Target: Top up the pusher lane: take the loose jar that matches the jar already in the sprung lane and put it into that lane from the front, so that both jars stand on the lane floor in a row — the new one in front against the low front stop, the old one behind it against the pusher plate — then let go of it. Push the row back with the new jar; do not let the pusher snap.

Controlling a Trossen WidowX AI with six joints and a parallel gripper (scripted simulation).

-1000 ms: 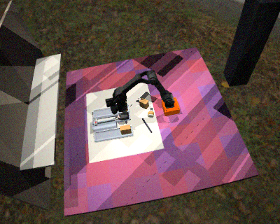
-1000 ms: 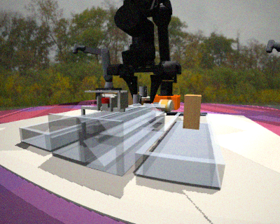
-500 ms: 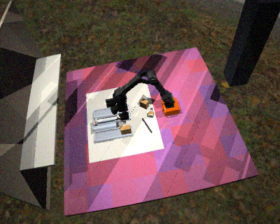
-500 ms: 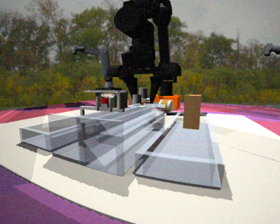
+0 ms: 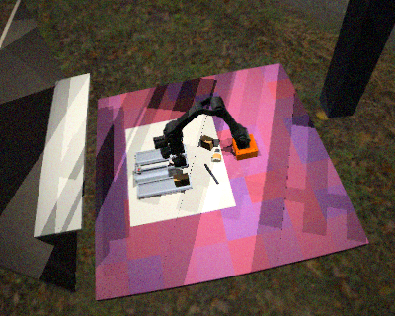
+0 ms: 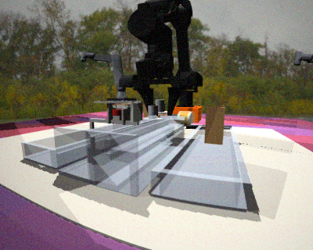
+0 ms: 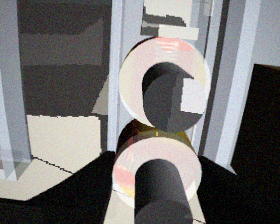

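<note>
Now: the lane rack 140 mm ahead of my gripper tip, 30 mm to the left of it and 20 mm below it. Round my gripper tip: black stick (150 mm behind, 100 mm to the left, 40 mm below).
</note>
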